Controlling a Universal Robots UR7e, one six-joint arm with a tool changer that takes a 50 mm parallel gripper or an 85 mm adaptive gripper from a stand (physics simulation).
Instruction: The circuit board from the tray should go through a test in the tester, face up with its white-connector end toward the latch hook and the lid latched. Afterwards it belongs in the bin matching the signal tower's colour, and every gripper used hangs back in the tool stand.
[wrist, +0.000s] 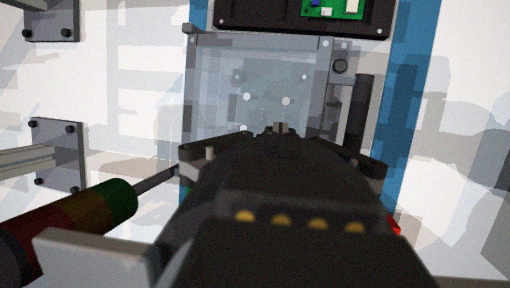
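Places are measured from the arm's base along level axes (x ahead, y left, z up), in centimetres.
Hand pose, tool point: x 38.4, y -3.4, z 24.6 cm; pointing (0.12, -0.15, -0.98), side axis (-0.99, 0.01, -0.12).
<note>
Each offset is from my tool point to the top centre of the thing. "pt": to the spot under its first point.
The tester's clear lid @[pt dx +3.7, dy -9.1, dz -19.3 cm] (270, 65) lies over the tester in the upper middle of the wrist view, its grey frame looking flat or nearly flat. Beside its right edge are a grey block with a dark round knob @[pt dx -3.1, dy -10.0, dz -24.0 cm] (340, 65) and a black cylinder @[pt dx -4.7, dy -5.7, dz -17.8 cm] (363, 107); I cannot tell whether the lid is latched. A green circuit board @[pt dx -2.0, dy -17.0, dz -27.6 cm] (332, 9) lies in the black tray @[pt dx +8.0, dy -15.5, dz -27.7 cm] (250, 22), partly cut off at the top. My gripper (281, 128) is shut, its fingertips together over the lid's near part, with no object seen between them. The signal tower @[pt dx +16.1, dy +3.4, dz -9.1 cm] (75, 215) shows dark red, amber and green segments; none looks clearly lit.
Two grey bolted plates (52, 20) (62, 155) with pale beams stand at the left. A blue strip (407, 90) runs along the right of the tester. A small red part @[pt dx -12.4, dy +8.7, dz -26.6 cm] (394, 225) shows right of my gripper body. The gripper body hides the near area.
</note>
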